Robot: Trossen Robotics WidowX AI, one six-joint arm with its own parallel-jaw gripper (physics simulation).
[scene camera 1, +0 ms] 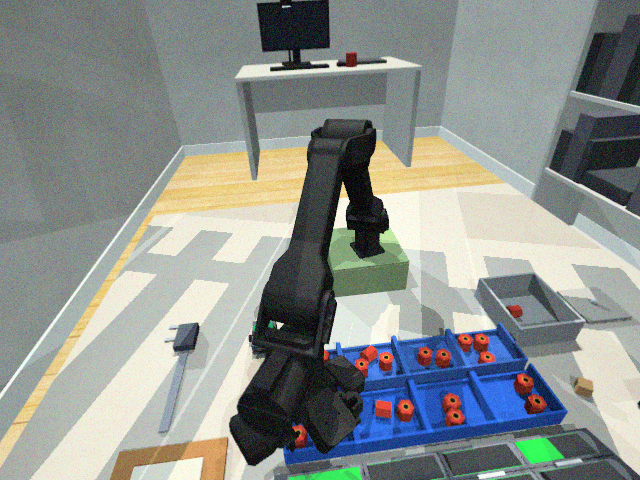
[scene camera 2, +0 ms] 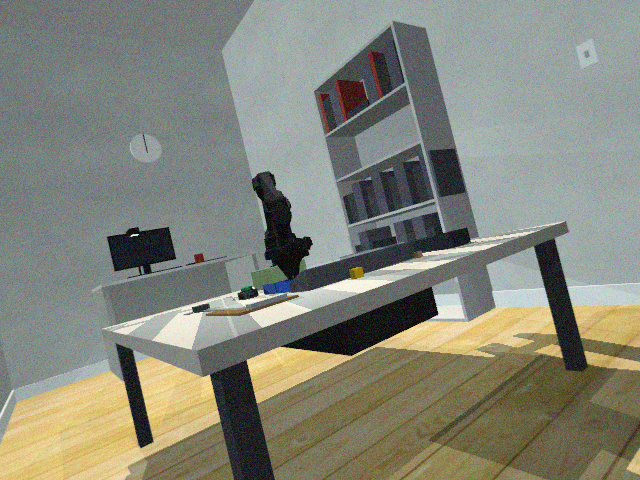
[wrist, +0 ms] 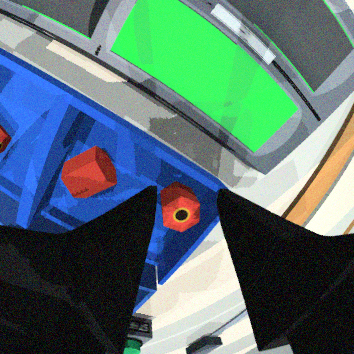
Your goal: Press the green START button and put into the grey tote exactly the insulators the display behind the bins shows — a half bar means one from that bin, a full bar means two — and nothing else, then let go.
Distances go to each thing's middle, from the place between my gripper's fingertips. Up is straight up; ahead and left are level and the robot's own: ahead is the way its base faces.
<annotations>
I see my gripper 17 cm to the right of the display (scene camera 1: 605, 453) and 12 cm short of it. Round my hand: grey tote (scene camera 1: 547, 318) 51 cm to the left, 11 cm behind; then wooden clipboard (scene camera 1: 214, 451) 21 cm to the right, 4 cm ahead, 2 cm below; then grey caliper (scene camera 1: 186, 336) 22 cm behind, 20 cm to the right, 2 cm below.
</annotations>
